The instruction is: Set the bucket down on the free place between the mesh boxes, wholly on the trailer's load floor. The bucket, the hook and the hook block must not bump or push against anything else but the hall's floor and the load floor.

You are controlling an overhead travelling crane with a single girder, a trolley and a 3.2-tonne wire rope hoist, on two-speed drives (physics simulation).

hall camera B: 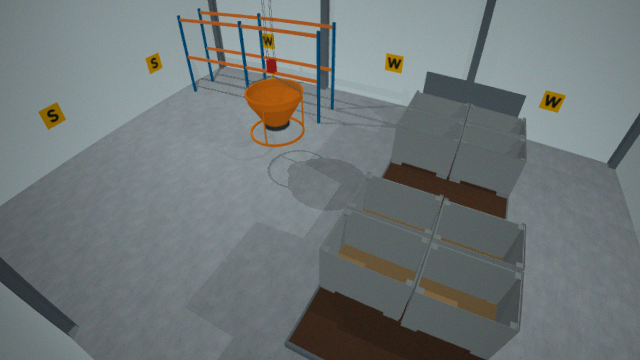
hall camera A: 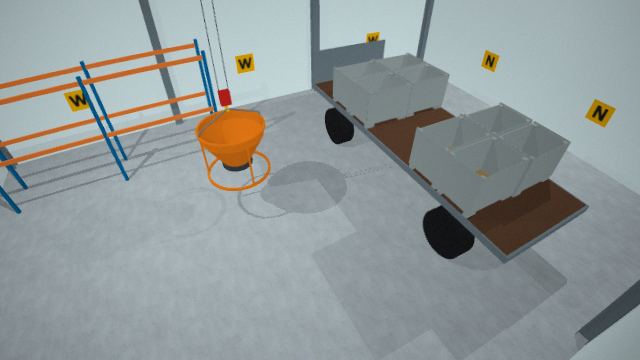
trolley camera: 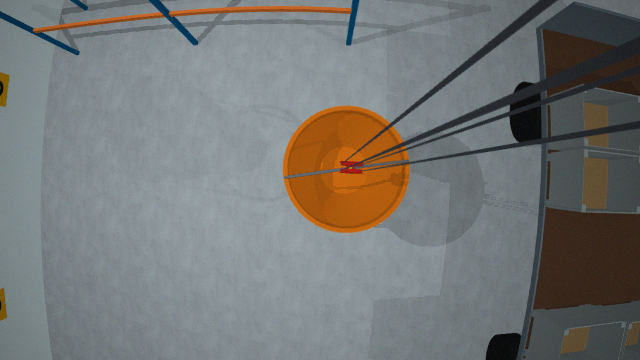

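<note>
The orange bucket hangs upright above the hall floor, its shadow apart from its foot ring. My gripper, the hook, holds the bucket by its bail below the red hook block. Grey mesh boxes stand in two groups on the trailer, the group near the headboard and the other group. Between them shows the brown load floor. The bucket is beside the trailer, well apart from it.
A rack with blue posts and orange beams stands by the W wall, near the bucket. The trailer has a grey headboard and black wheels on its bucket side.
</note>
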